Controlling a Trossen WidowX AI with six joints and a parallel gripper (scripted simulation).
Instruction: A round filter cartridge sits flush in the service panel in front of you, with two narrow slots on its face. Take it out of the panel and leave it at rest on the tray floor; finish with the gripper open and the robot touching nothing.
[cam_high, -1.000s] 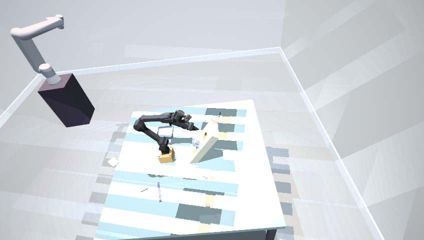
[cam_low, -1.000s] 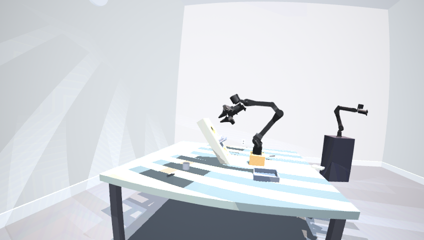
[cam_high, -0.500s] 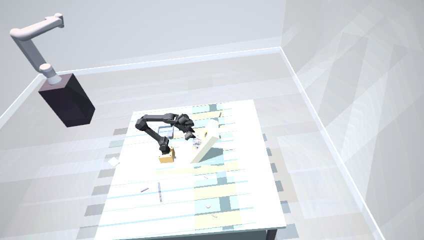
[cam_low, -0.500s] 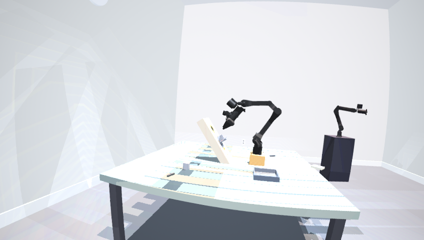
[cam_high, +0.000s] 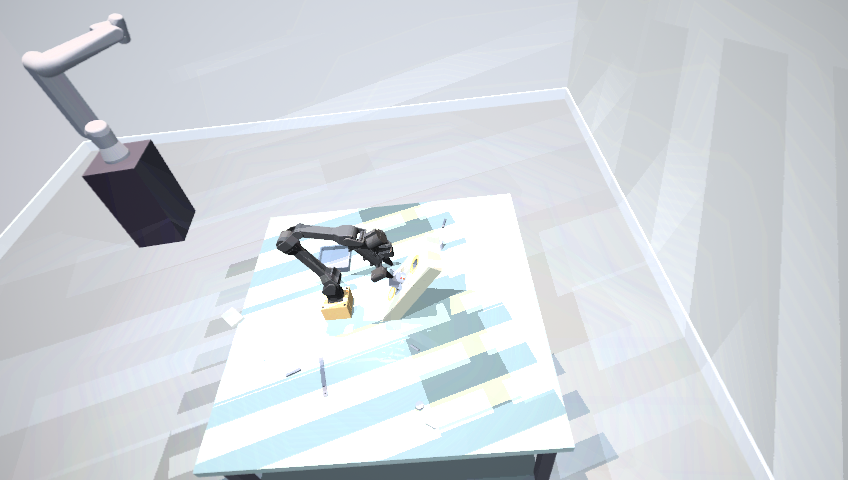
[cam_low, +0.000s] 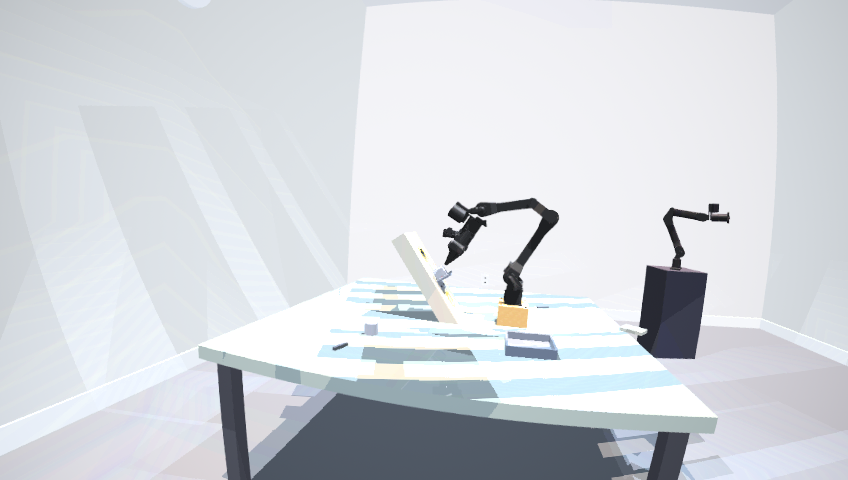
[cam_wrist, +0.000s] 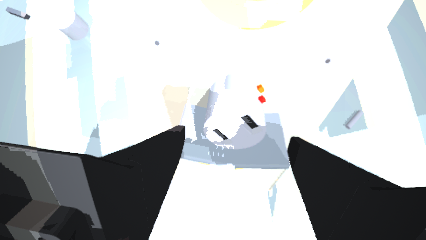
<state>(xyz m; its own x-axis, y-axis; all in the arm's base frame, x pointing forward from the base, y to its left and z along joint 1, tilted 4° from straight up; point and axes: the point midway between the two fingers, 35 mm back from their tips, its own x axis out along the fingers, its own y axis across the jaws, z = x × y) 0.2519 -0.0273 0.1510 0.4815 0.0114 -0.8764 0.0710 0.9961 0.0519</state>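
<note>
Right now my gripper tip is 2 cm short of the round filter cartridge and 3 cm above it. Also, from my gripper tip: cream service panel: 6 cm ahead, 1 cm to the right, 5 cm below; blue-grey tray: 29 cm behind, 31 cm to the left, 20 cm below.
</note>
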